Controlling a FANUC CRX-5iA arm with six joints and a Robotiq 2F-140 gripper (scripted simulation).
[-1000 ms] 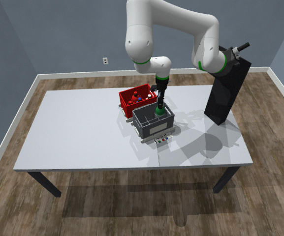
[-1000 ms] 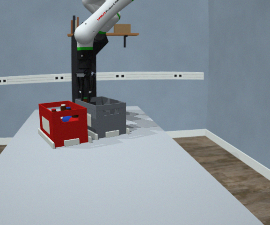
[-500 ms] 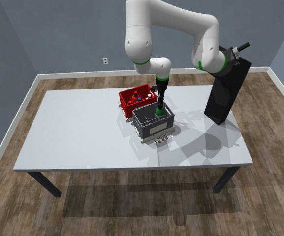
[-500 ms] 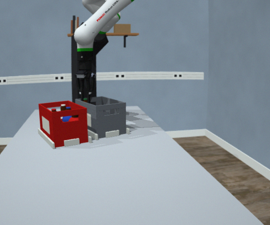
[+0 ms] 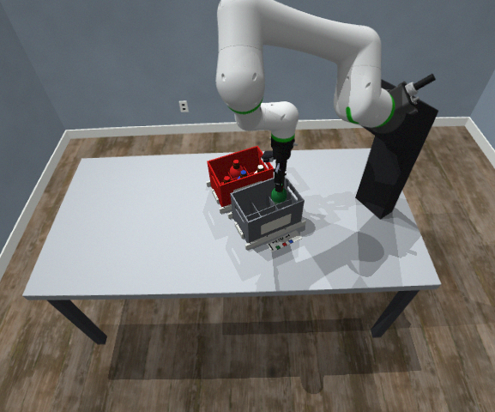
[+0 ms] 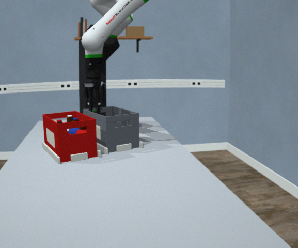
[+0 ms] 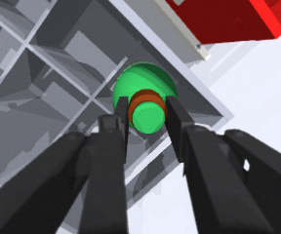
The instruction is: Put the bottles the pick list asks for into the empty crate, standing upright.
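The red bottle is 250 mm ahead of my hand, 100 mm to the right of it and 90 mm below it. Also, from my hand: white-capped bottle 120 mm ahead, 100 mm to the right, 90 mm below; then grey crate 30 mm ahead, 90 mm to the left, 100 mm below; then green-label bottle 80 mm below.
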